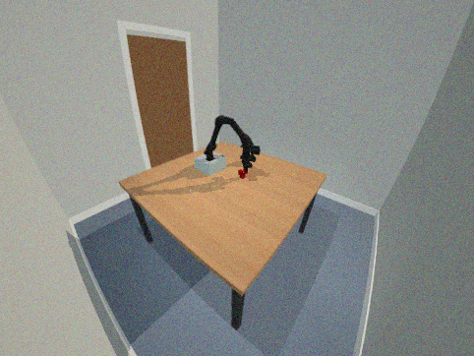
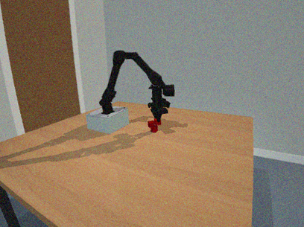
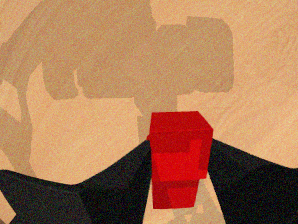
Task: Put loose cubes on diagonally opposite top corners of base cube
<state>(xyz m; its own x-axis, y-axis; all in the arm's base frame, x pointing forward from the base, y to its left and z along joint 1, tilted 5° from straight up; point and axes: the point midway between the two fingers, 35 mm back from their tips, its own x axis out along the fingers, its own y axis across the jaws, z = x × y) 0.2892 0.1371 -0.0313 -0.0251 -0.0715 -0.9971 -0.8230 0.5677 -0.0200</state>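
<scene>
Right now my gripper tip is 30 mm to the left of the red cube, 20 mm past it and 10 mm above it.
</scene>
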